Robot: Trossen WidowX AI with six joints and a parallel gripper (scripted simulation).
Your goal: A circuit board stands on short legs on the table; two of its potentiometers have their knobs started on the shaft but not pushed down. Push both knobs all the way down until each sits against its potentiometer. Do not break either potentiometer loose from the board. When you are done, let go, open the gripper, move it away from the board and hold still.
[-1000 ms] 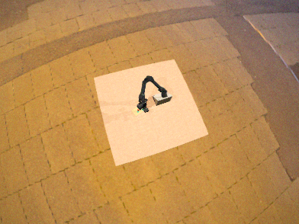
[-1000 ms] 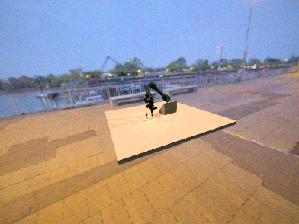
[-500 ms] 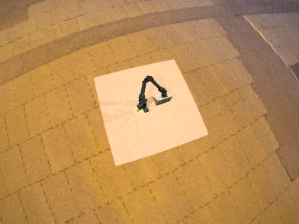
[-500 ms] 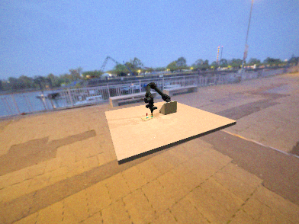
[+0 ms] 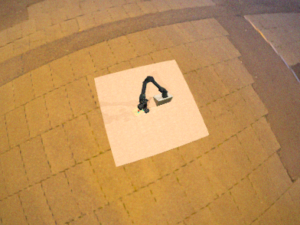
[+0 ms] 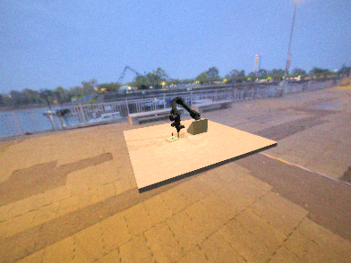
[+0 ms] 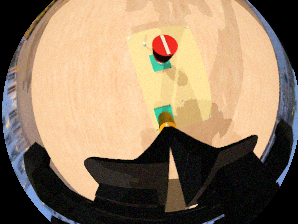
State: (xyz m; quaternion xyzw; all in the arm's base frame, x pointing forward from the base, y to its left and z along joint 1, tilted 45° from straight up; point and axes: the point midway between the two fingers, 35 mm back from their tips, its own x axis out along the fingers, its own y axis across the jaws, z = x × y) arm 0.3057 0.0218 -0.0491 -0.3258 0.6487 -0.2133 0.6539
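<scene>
Now: gripper tip 10 mm above the yellow knob. Also, from my gripper tip: red knob (70 mm ahead, 10 mm to the left, 10 mm above).
</scene>
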